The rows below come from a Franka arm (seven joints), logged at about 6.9 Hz.
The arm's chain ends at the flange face. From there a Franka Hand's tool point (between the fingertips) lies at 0.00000 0.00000 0.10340 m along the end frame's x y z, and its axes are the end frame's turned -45 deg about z.
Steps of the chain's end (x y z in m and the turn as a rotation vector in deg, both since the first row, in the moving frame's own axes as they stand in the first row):
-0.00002, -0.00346, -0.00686, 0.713, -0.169, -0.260
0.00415, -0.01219, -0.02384, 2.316, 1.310, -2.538
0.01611, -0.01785, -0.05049, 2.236, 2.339, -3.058
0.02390, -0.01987, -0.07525, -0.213, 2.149, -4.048
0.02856, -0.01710, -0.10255, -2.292, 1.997, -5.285
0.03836, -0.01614, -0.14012, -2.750, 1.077, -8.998
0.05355, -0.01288, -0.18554, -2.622, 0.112, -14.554
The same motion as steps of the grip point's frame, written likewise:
0.00312, -0.00359, -0.00687, 0.624, 0.385, -0.260
0.01615, -0.00707, -0.02395, 0.711, 2.564, -2.538
0.02985, -0.00125, -0.05065, -0.073, 3.235, -3.058
0.03352, 0.00577, -0.07532, -1.670, 1.369, -4.048
0.03216, 0.01358, -0.10270, -3.033, -0.209, -5.285
0.03679, 0.02074, -0.14026, -2.706, -1.183, -8.998
0.04425, 0.03261, -0.18565, -1.933, -1.775, -14.554

